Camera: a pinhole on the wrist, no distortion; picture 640 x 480 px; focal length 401.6 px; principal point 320.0 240.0 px. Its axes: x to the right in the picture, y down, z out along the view. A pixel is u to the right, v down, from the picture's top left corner.
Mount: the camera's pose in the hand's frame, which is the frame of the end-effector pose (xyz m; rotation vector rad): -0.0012 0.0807 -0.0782 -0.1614 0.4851 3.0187
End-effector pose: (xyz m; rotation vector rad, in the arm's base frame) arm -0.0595 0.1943 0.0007 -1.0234 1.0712 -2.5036
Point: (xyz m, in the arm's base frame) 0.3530 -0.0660 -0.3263
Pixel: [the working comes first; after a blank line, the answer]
In the camera's frame: 0.3253 -0.1553 0.4525

609 102
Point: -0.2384 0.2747 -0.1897
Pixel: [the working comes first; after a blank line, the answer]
In the camera's frame: 0.0239 -0.0622 -0.1680

behind the camera
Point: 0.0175 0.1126 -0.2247
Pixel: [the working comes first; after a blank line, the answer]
In the camera's frame: 0.1328 -0.0920 0.1153

outside the picture
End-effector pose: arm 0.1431 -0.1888 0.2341 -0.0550 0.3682 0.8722
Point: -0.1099 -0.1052 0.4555
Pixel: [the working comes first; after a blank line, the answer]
In the camera's frame: 0.1435 -0.0920 0.2887

520 112
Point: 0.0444 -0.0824 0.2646
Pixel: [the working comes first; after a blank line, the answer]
In the camera's frame: -0.0190 -0.0331 0.1129

252 122
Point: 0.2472 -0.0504 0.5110
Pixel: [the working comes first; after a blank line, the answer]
In the camera's frame: -0.1186 0.1545 0.3533

185 416
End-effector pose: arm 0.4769 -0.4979 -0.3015 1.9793 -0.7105 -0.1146
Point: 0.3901 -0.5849 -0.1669
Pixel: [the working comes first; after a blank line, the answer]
In the camera's frame: -0.0107 -0.0600 0.1347

288 61
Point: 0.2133 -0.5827 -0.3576
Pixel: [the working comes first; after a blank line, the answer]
In the camera's frame: 0.1512 0.0863 0.2760

540 366
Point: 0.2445 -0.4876 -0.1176
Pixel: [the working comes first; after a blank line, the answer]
In the camera's frame: 0.1584 -0.1267 0.1271

outside the picture
